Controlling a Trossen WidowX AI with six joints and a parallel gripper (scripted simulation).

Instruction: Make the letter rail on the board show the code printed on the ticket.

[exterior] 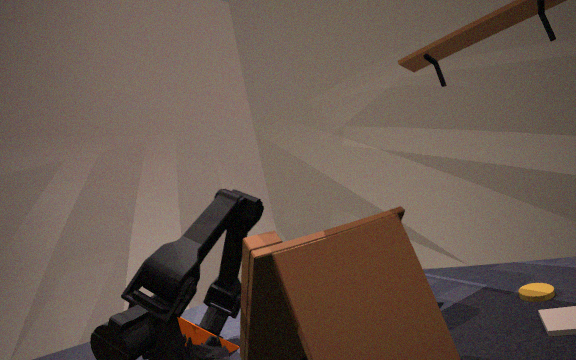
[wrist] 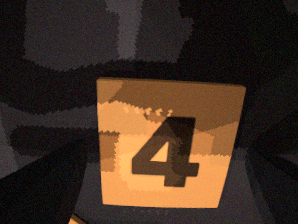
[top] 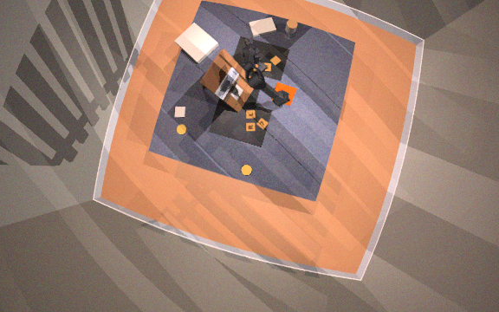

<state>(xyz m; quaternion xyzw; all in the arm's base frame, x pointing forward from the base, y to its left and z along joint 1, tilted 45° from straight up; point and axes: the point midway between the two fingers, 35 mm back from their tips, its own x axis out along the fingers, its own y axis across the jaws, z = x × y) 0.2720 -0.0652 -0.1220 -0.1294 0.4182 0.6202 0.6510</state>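
Right now the orange tile marked 4 is right at my gripper tip. Round my gripper tip: orange tile: 120 mm behind, 110 mm to the right; then white ticket: 20 mm ahead, 250 mm to the left, 80 mm above; then dark mat: 70 mm behind, 160 mm to the left.
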